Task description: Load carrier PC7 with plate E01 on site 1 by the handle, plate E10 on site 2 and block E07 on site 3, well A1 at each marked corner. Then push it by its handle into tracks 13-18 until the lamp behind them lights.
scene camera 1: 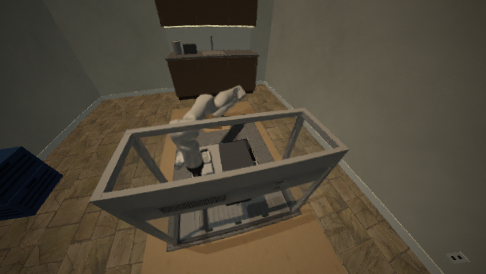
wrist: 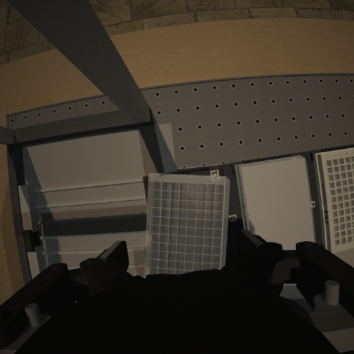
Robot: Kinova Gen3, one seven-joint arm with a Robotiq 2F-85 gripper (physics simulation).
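A translucent block with square wells (wrist: 187, 225) lies at the inner end of the ridged tracks (wrist: 95, 242) in the wrist view, overhanging their right edge. To its right, on the dark carrier, sit a blank white plate (wrist: 275, 200) and a white plate with a grid of wells (wrist: 342, 200). Labels 3 (wrist: 232, 218) and 2 (wrist: 312, 204) show beside them. My gripper (wrist: 181, 247) (scene camera 1: 196, 171) is open, its fingers apart on the left and right of the block's lower part; contact cannot be told. The gripper body hides the carrier's near part and handle. The lamp cannot be made out.
A grey frame (scene camera 1: 220, 187) surrounds the tracks, and its post (wrist: 107, 70) rises near the block. A dark grey box (scene camera 1: 236, 154) stands on the deck behind the front beam. A perforated grey deck (wrist: 260, 112) lies beyond the plates. A blue crate (scene camera 1: 25, 182) stands at far left.
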